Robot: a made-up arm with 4 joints.
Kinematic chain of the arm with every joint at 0, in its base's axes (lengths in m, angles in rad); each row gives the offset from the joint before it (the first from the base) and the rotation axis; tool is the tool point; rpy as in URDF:
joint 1: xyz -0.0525 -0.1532 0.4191 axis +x
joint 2: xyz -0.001 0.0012 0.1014 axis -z
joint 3: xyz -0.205 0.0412 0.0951 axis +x
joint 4: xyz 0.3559 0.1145 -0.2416 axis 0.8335 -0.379 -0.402
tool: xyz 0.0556 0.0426 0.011 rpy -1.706 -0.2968 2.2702
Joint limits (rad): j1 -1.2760..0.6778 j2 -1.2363..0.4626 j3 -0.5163..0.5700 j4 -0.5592..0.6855
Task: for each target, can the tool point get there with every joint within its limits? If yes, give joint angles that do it. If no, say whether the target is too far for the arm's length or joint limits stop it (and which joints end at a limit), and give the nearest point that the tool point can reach.
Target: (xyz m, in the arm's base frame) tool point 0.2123 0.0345 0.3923
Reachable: yes | joints -0.3641 0.2630 0.3315 0.3369
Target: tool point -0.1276 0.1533 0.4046
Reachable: yes | joints -0.0776 -0.9607 0.2057 0.1389
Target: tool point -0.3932 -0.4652 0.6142
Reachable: no: joint limits stop it (at a limit: joint 1, joint 2, joint 3, joint 4) | nearest point -0.2259 0.0049 0.6697 | short by 0.502 m
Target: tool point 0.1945 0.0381 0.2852
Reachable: yes | joints -0.6416 0.1890 0.3092 -0.3510
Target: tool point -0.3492 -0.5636 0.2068
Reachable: no: joint limits stop it (at a limit: joint 1, joint 2, joint 4) | nearest point -0.1397 -0.1725 0.1656 | short by 0.446 m
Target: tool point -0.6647 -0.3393 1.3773
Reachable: no: too far | nearest point -0.2675 0.0214 0.6712 | short by 0.887 m
